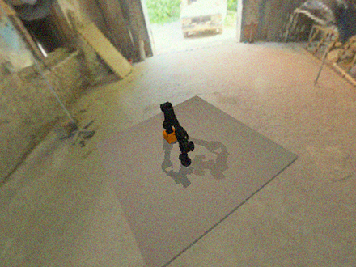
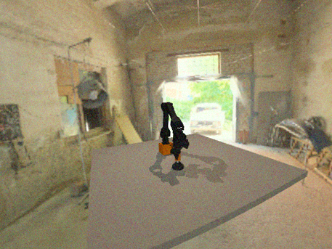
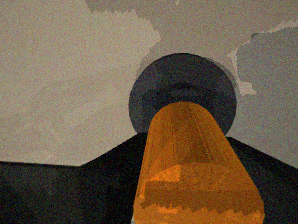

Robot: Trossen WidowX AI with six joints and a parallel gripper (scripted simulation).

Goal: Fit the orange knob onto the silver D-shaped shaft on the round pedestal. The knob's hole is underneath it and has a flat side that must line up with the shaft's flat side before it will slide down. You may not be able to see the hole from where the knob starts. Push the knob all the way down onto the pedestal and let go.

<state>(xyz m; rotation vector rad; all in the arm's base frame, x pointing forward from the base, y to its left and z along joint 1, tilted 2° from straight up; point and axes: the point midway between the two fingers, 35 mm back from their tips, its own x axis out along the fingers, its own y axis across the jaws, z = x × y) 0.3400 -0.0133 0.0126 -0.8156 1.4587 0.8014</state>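
Right now the orange knob is 30 mm above my gripper tip. From my gripper tip the other things lie so: round black pedestal 40 mm below.
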